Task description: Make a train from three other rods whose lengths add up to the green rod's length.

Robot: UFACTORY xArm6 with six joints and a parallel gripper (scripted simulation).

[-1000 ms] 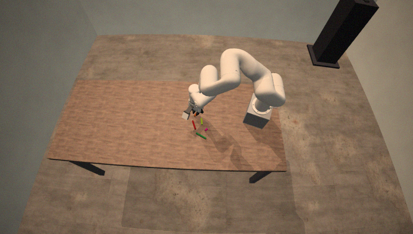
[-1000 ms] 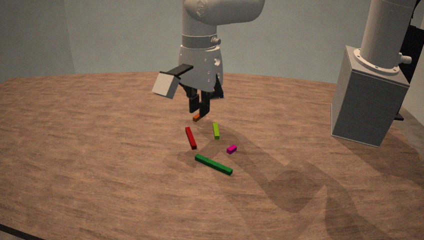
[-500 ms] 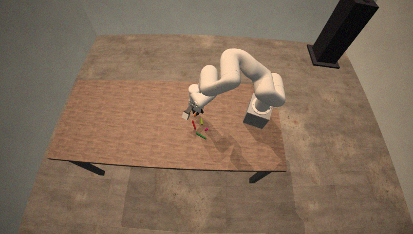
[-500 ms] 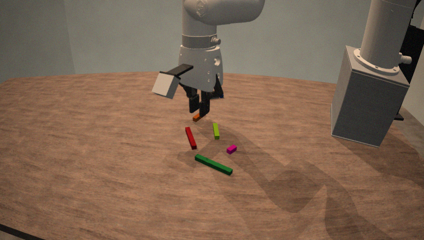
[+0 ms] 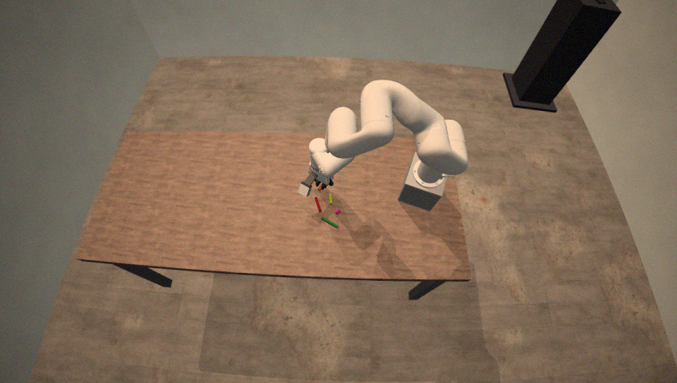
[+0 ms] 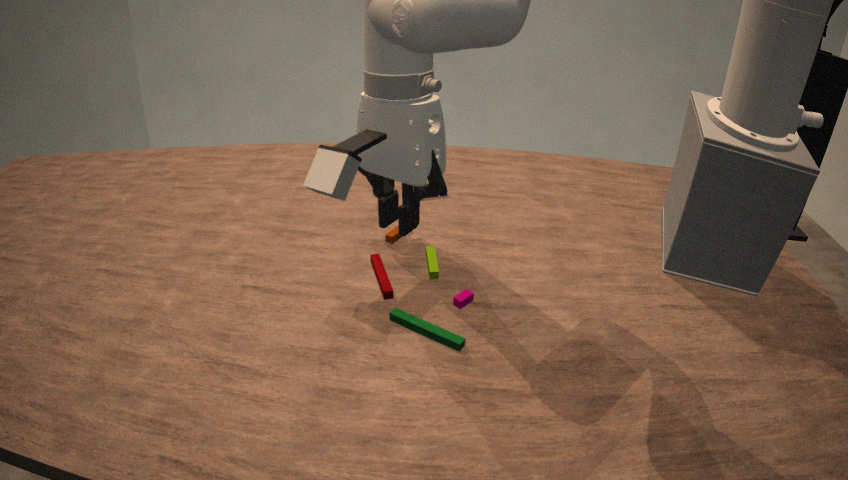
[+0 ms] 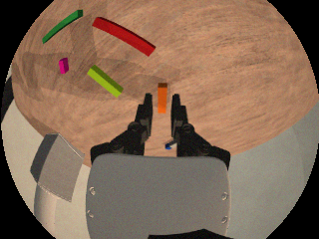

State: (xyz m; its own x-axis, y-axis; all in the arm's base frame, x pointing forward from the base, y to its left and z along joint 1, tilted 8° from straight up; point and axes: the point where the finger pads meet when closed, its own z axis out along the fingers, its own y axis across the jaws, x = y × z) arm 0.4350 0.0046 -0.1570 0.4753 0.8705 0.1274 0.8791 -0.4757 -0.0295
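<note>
Now: hand 3 cm above the orange rod. The rest, counted from my hand: red rod 9 cm to the left, 3 cm below, 1 cm ahead; then grey rod 11 cm to the right, 3 cm below, 2 cm behind; then lime rod 6 cm to the left, 5 cm behind, 3 cm below.
</note>
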